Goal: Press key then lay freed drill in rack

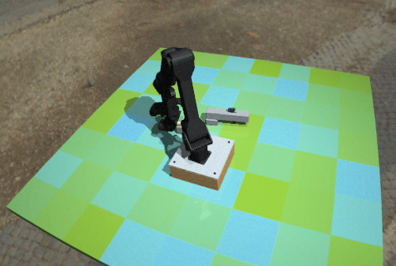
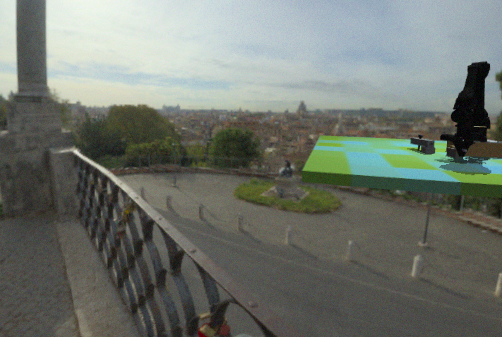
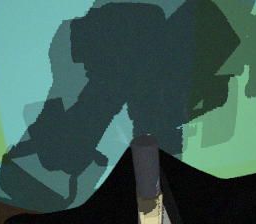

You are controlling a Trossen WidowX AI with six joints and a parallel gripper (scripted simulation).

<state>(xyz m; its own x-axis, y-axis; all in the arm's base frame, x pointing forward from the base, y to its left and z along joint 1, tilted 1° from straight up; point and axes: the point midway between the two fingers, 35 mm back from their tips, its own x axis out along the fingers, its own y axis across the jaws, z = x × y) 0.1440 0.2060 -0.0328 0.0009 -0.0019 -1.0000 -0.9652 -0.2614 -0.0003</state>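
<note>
Right now my gripper tip is 10 mm short of the drill, 40 mm to the left of it and 30 mm below it. The rest, counted from my gripper tip: rack: 10 mm ahead, 50 mm to the right, 10 mm above; then dark key: 130 mm ahead, 220 mm to the right, 40 mm above; then grey holder block: 130 mm ahead, 190 mm to the right, 30 mm above.
</note>
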